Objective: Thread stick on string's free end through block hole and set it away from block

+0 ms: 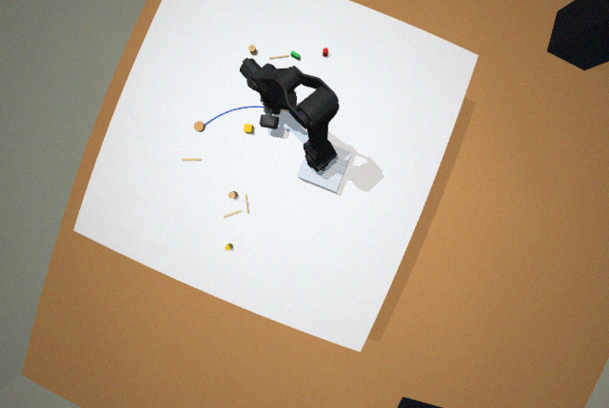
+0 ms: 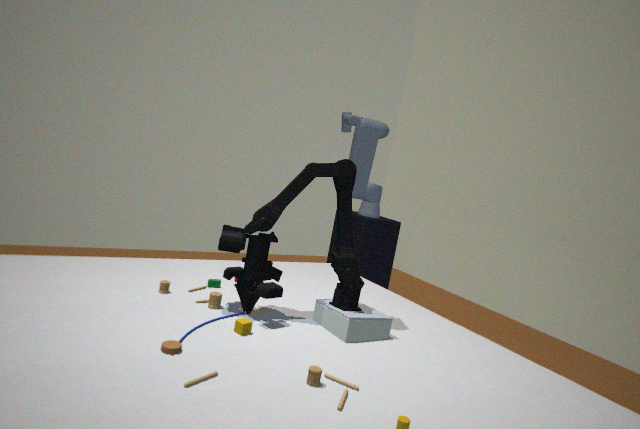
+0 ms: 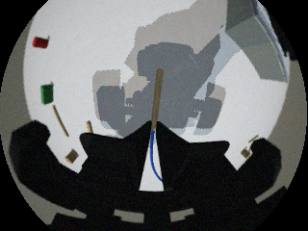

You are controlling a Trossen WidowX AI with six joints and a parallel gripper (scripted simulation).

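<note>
Now: gripper tip 7 cm short of the tan wooden block, 6 cm to the left of it and 2 cm below it. The rest, counted from my gripper tip: yellow cube: 11 cm to the left, 7 cm ahead, 1 cm above; thin wooden stick: 2 cm behind; green piece: 22 cm to the right, 1 cm above.
</note>
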